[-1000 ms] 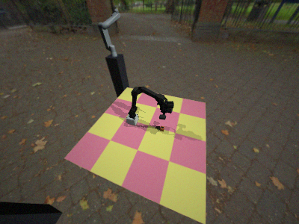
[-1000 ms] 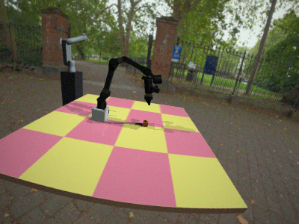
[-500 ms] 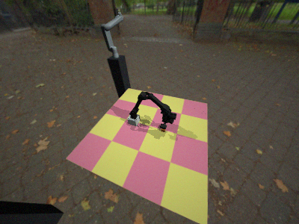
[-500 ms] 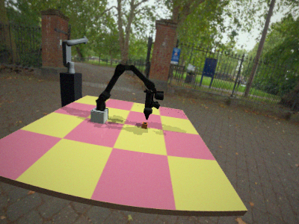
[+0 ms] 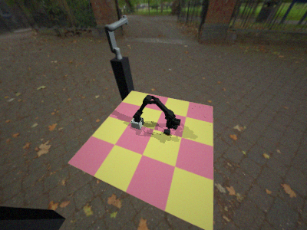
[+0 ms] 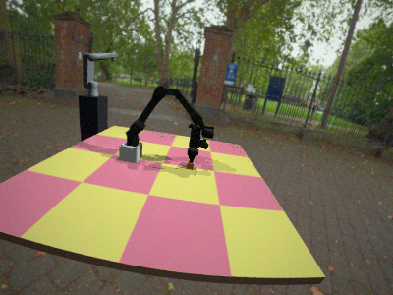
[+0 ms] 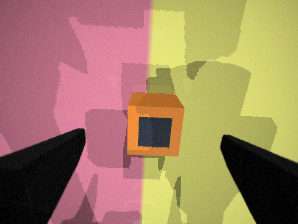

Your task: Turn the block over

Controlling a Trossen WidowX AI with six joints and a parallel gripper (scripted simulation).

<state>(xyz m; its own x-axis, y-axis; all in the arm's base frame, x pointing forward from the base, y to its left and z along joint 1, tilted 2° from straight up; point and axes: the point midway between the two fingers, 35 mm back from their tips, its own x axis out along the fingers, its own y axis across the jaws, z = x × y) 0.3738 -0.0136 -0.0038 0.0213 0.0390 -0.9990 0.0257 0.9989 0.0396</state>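
The orange block lies 3 cm below my gripper tip.
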